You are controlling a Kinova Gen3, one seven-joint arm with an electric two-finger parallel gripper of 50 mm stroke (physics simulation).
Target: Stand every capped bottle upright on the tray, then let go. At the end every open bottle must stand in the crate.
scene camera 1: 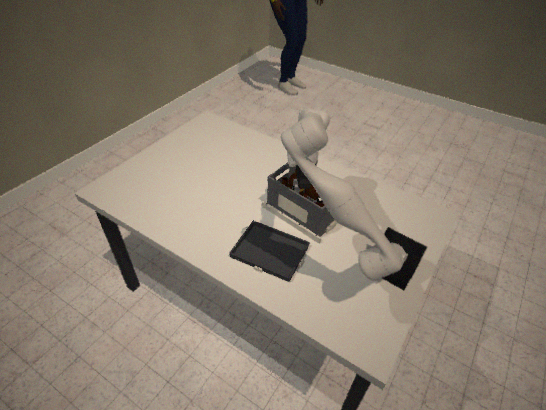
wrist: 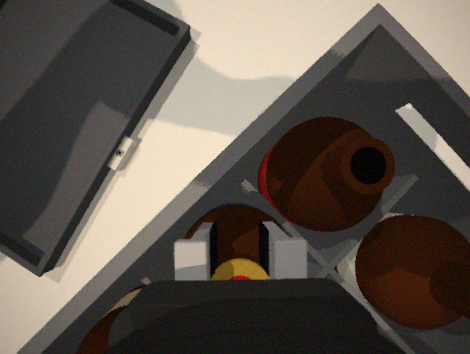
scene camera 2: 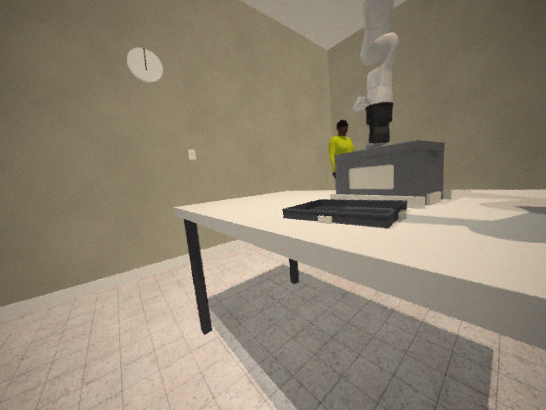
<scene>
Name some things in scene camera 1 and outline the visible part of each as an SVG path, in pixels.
A dark tray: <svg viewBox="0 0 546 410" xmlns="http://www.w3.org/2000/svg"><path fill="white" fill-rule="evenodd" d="M253 220L230 251L230 257L249 266L262 268L263 272L290 282L310 242Z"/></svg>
A grey crate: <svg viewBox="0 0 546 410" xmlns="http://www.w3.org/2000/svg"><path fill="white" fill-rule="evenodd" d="M287 162L268 176L267 203L321 237L325 233L326 228L335 219L324 203L324 206L320 207L315 204L317 199L314 200L307 196L307 199L292 190L292 186L292 189L282 184L283 177L288 178L289 184L289 178L296 170L296 167L290 167Z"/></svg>
</scene>
